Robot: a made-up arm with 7 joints.
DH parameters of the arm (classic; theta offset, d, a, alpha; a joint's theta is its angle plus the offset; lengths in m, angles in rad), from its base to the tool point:
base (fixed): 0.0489 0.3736 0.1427 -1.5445
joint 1: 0 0.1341 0.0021 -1.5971
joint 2: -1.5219 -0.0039 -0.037 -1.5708
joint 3: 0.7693 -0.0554 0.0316 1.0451
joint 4: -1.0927 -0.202 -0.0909 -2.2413
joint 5: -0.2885 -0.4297 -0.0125 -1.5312
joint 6: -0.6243 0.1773 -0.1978 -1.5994
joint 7: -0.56 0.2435 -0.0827 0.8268
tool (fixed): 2.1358 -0.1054 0 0
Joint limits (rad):
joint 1: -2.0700..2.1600
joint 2: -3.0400..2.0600
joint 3: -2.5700..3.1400
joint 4: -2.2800..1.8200
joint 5: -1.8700..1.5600
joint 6: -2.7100..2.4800
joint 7: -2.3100..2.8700
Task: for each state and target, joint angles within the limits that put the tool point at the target. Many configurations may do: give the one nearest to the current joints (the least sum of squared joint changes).
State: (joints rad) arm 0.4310 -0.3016 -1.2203 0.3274 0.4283 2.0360 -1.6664
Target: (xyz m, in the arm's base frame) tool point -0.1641 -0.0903 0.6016
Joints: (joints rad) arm 0.1606 0.2309 -1.2875 0.6768 0.2941 2.4800 -1.4739
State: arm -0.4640 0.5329 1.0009 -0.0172 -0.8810 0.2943 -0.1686
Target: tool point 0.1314 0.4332 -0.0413
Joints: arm -0.0895 0.2575 0.9127 -0.0940 -1.0106 -0.1880 -0.7140
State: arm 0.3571 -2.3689 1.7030 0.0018 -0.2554 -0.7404 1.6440
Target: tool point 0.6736 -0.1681 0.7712
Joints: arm 0.1406 -2.7593 2.2035 0.7654 -0.3132 -0.7487 1.6931
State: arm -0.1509 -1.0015 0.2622 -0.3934 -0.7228 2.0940 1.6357
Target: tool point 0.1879 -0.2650 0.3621
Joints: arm -0.1460 -0.8225 0.2814 -0.3190 -0.8840 2.3539 1.6306
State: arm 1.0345 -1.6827 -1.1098 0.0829 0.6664 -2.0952 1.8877
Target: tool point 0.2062 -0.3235 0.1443
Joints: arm 1.1832 -1.7161 -1.0110 0.1560 0.1980 -2.2707 1.7303
